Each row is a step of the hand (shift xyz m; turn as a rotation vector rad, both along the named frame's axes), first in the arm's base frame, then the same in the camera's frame.
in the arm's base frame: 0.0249 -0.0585 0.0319 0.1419 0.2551 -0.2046
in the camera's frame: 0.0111 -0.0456 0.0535 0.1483 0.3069 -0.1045
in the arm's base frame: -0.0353 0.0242 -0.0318 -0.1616 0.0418 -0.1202
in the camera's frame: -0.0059 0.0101 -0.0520 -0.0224 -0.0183 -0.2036
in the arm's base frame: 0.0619 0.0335 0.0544 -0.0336 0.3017 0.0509
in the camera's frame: -0.0141 0.0513 0.0713 -0.1584 0.2560 -0.0642
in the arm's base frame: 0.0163 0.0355 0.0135 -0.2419 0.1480 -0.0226
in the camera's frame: -0.0121 0.0378 0.0115 -0.1771 0.0371 -0.2195
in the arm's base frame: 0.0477 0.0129 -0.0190 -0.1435 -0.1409 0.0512
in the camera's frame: 0.0379 0.0329 0.0169 -0.0755 -0.1911 -0.0292
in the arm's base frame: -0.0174 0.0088 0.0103 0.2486 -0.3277 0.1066
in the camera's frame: -0.0208 0.0000 -0.0072 0.1800 -0.2045 0.3261
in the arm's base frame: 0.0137 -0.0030 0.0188 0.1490 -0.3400 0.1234
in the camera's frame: -0.0046 0.0013 0.0230 0.1126 -0.2579 0.2717
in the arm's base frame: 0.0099 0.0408 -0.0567 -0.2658 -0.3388 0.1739
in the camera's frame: 0.0336 0.0458 -0.0418 -0.1716 -0.4311 0.0190
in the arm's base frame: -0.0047 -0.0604 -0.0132 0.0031 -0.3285 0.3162
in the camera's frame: 0.0271 -0.0557 0.0029 -0.1189 -0.3233 0.2987
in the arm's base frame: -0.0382 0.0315 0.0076 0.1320 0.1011 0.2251
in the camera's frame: -0.0388 0.0123 -0.0291 -0.1198 0.1273 0.2186
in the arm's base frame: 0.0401 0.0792 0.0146 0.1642 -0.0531 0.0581
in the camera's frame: -0.0134 0.0872 0.0178 0.0731 0.0143 0.1662
